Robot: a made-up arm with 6 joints.
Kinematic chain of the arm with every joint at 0, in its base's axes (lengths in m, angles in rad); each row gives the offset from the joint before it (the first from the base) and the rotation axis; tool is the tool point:
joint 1: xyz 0 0 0.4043 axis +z
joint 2: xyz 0.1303 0 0 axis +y
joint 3: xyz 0 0 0.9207 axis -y
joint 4: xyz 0 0 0.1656 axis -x
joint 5: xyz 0.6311 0 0 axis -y
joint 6: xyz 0.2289 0 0 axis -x
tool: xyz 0 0 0
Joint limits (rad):
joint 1: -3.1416..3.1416
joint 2: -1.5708..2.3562
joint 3: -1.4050..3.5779
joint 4: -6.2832..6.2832
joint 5: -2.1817..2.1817
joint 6: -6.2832..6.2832
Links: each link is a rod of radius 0.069 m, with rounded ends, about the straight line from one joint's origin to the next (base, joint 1, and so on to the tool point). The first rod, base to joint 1, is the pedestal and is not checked.
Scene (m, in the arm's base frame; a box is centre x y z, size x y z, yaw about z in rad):
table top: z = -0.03
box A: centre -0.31 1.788 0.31 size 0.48 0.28 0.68 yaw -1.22
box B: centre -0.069 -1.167 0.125 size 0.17 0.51 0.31 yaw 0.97
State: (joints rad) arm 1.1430 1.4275 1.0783 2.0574 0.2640 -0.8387
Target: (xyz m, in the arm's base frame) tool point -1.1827 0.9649 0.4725
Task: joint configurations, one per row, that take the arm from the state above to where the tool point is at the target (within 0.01 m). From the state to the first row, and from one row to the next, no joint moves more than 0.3 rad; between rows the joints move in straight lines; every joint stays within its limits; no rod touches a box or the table.
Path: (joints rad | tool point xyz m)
1: 1.1795 1.3101 1.1398 2.2662 0.0991 -0.5920 | 0.7055 1.7556 0.6450
2: 1.2161 1.1928 1.2014 2.4751 -0.0658 -0.3453 | 0.6491 1.7259 0.9289
3: 1.2526 1.0754 1.2629 2.6839 -0.2307 -0.0986 | 0.5662 1.6451 1.2100
4: 1.5327 1.0414 0.9993 2.5543 0.0134 -0.2837 | 0.0665 1.7898 0.9960
5: 1.8127 1.0074 0.7356 2.4247 0.2575 -0.4687 | -0.4594 1.7020 0.7843
6: 2.0928 0.9734 0.4719 2.2951 0.5016 -0.6537 | -0.9019 1.4026 0.6036
7: 2.3729 0.9395 0.2082 2.1655 0.7457 -0.8387 | -1.1827 0.9649 0.4724

